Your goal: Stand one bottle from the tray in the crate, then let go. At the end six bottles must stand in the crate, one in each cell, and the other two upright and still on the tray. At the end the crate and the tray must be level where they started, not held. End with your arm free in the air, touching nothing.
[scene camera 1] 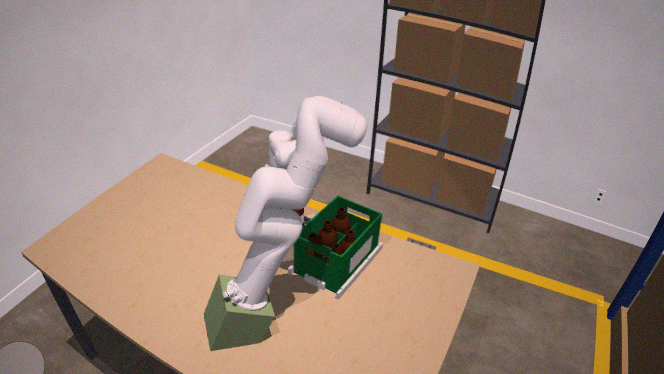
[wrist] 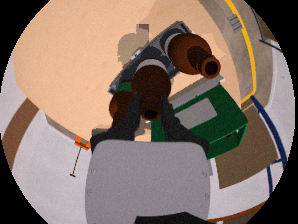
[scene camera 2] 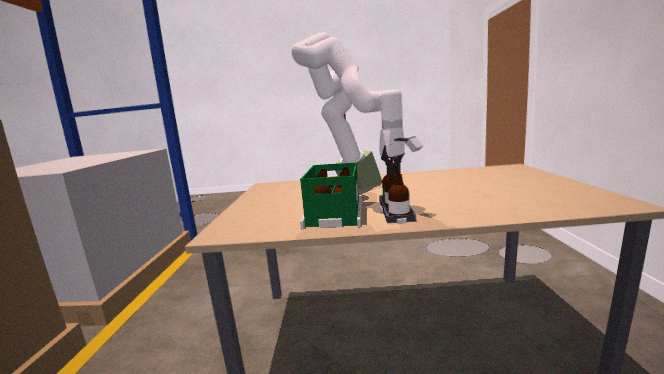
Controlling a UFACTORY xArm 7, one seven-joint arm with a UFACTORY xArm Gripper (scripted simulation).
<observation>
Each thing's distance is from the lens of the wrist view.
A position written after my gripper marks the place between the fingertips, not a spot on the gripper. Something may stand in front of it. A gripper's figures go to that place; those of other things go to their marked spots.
my gripper (wrist: 151, 101): 0.14 m
brown bottle (wrist: 189, 53): 0.14 m
</observation>
